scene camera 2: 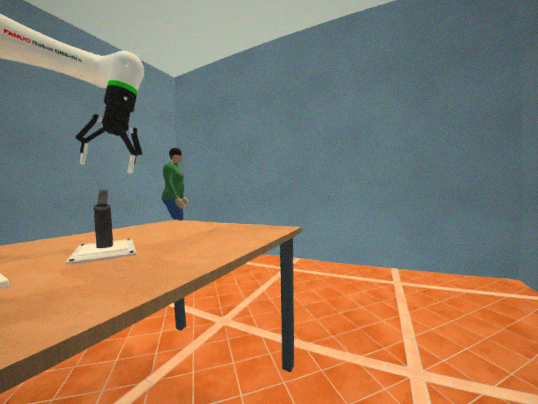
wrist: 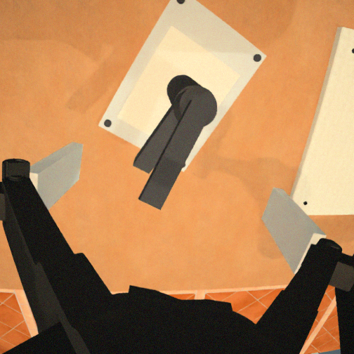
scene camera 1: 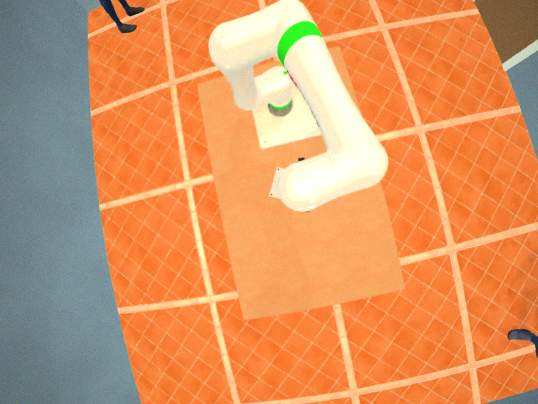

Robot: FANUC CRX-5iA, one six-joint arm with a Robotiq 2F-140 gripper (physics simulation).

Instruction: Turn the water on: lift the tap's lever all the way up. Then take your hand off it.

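Places are measured from the arm's base along level axes (x ahead, y left, z up), in centimetres.
Pixels of known places: gripper, fingertip midpoint: (scene camera 2: 107, 168); arm's base, link origin: (scene camera 1: 280, 105).
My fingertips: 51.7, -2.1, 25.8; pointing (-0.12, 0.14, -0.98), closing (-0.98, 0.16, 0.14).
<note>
Ahead of a thing's pixels: the offset from my fingertips to its middle, as dx, dy, dz. "spot": to the spot under its first point. Level surfaces: height alone.
The dark grey tap {spot: -4.6, -4.6, -19.2} (scene camera 2: 103, 227) stands upright on its white base plate {spot: -12.4, -6.9, -26.2} (scene camera 2: 80, 256) (wrist: 220, 37). Its lever {spot: -1.3, +1.0, -9.8} (scene camera 2: 103, 197) (wrist: 172, 155) sticks up above the top of the tap body in scene camera 2; in the wrist view it lies over the spout (wrist: 152, 150). My gripper (scene camera 2: 106, 167) (wrist: 176, 183) is wide open and empty, above the lever and apart from it, with one finger on each side in the wrist view. In scene camera 1 the arm hides the gripper and most of the tap; part of the base plate {-3.5, -2.5, -26.7} (scene camera 1: 275, 186) shows.
The wooden table {dz -27.3} (scene camera 1: 320, 250) (scene camera 2: 210, 240) carries the tap and the robot's white mounting plate (scene camera 1: 290, 132) (wrist: 325, 150), at the right of the wrist view. A person in a green top (scene camera 2: 173, 181) stands behind the table in scene camera 2.
</note>
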